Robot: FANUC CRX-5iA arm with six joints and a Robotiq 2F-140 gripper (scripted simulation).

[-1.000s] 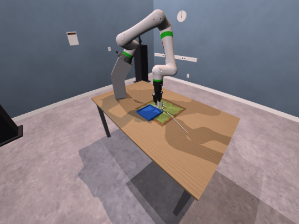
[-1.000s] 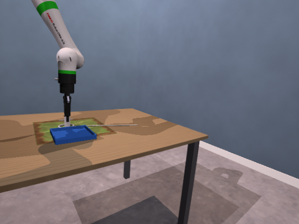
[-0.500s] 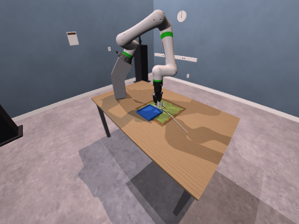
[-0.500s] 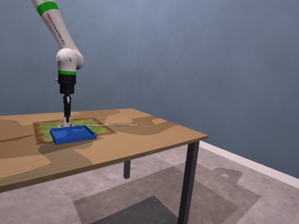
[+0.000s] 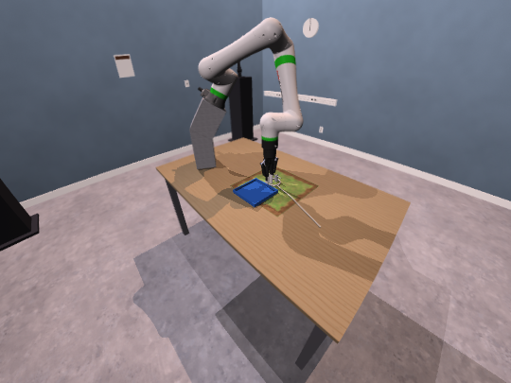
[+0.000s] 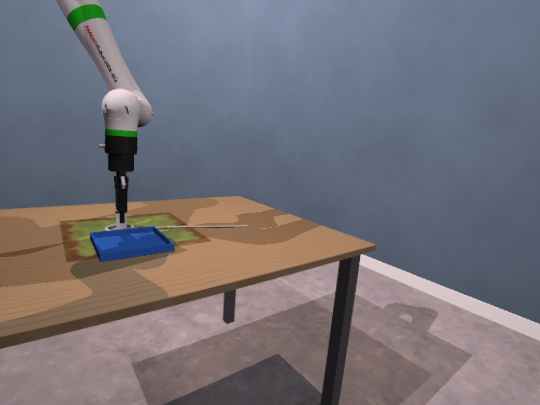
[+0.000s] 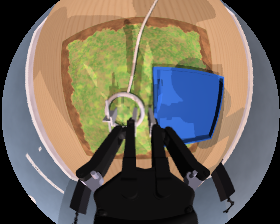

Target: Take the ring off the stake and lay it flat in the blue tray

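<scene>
Right now the green mat is 5 cm below my hand, 4 cm ahead of it and 1 cm to the left of it. The rest, counted from my hand: blue tray: 12 cm to the right, 3 cm below, 1 cm behind; then short grey stake: 6 cm to the left, 1 cm below, 1 cm ahead.
</scene>
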